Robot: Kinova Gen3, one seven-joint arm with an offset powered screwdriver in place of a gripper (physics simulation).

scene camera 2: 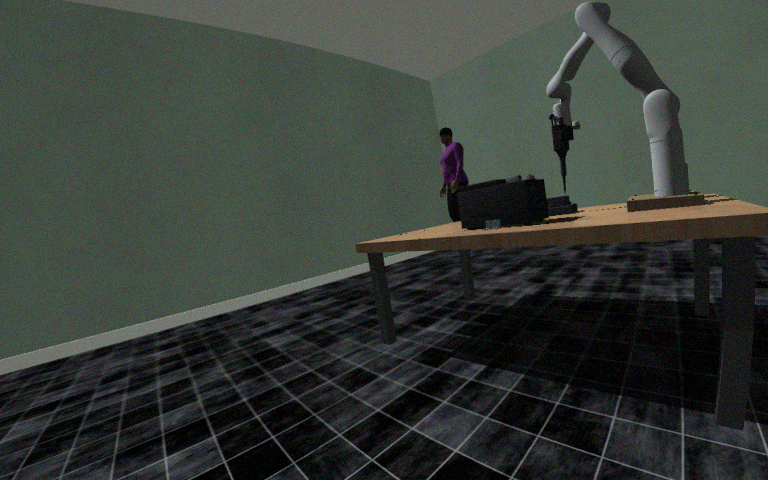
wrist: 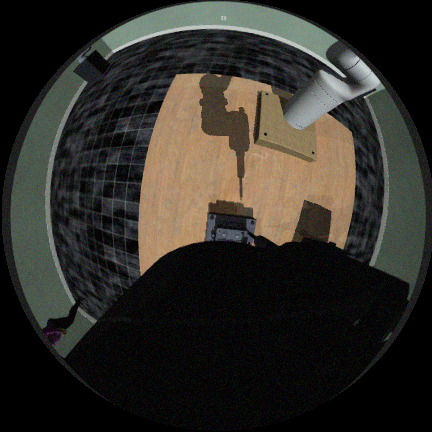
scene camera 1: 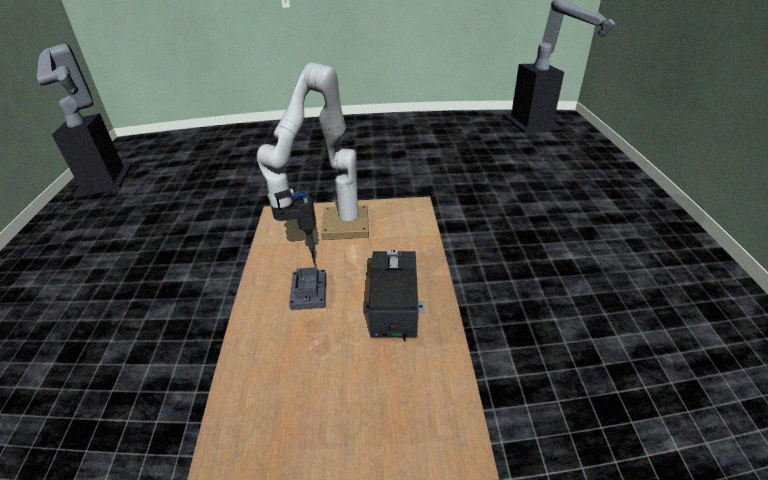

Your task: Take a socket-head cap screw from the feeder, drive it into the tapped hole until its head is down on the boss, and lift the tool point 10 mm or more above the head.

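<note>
The screw feeder (scene camera 1: 393, 289) (scene camera 2: 501, 203) is a black box on the table, with a small light metal part (scene camera 1: 393, 260) on its top at the arm's end. The dark grey fixture (scene camera 1: 307, 305) (scene camera 2: 561, 210) (wrist: 212, 224) lies left of it in scene camera 1, with a raised block in its middle. My screwdriver (scene camera 1: 315, 264) (scene camera 2: 564, 191) (wrist: 251, 233) points down, its tip close over the fixture's arm-side part. Whether the tip touches it I cannot tell. A screw at the tip, the tapped hole and the boss are too small or hidden to make out.
The arm's base plate (scene camera 1: 345, 232) (scene camera 2: 668, 202) (wrist: 285, 140) is at the table's (scene camera 1: 345, 407) far end. A person (scene camera 2: 452, 161) (wrist: 53, 334) in purple stands beyond the table. Two other arms stand on dark pedestals (scene camera 1: 89, 155) (scene camera 1: 537, 97) by the walls.
</note>
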